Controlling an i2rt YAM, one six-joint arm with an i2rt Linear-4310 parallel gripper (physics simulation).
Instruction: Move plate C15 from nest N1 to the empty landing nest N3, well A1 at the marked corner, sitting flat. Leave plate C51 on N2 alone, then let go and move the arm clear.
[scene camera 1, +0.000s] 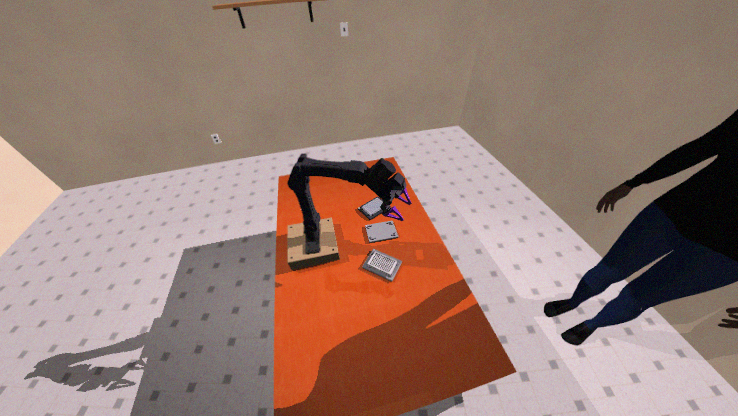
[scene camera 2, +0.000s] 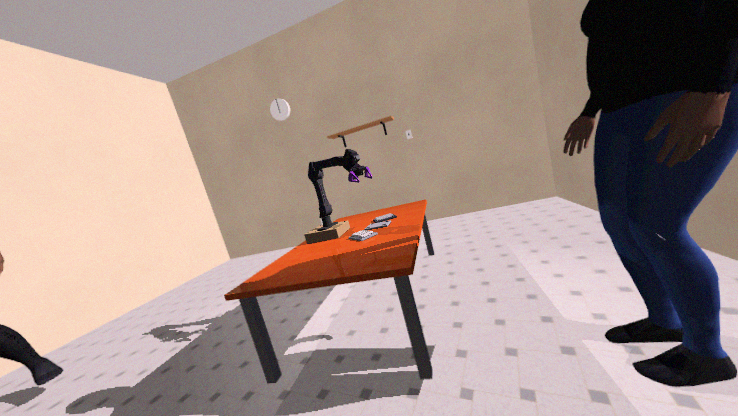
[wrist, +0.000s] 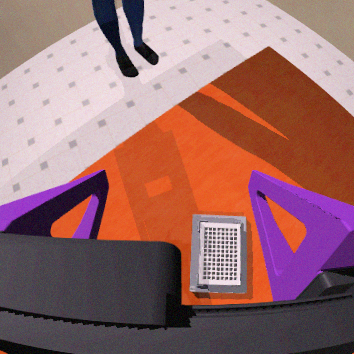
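Observation:
My gripper (scene camera 1: 405, 211) (scene camera 2: 361, 179) (wrist: 178, 177) has its purple fingers wide open and empty, high above the table beside the far nest. A white well plate (scene camera 1: 382, 262) (scene camera 2: 362, 235) (wrist: 220, 254) sits in the near grey nest (scene camera 1: 391, 279) (wrist: 243, 260), low between the fingers in the wrist view but far below. The flat grey nest (scene camera 1: 381, 231) (scene camera 2: 378, 225) in the middle is empty, with dark corner marks. Another plate (scene camera 1: 371, 207) (scene camera 2: 385, 217) sits in the far nest, partly hidden by the gripper in scene camera 1. Labels are too small to read, so I cannot tell C15 from C51.
The arm stands on a wooden base block (scene camera 1: 330, 253) (scene camera 2: 315, 237) on the orange table (scene camera 1: 310, 310) (scene camera 2: 310, 263), left of the nests. A person in blue jeans (scene camera 1: 627, 248) (scene camera 2: 656, 206) (wrist: 120, 30) stands on the floor beyond the table's right edge. Shadows cross the table top.

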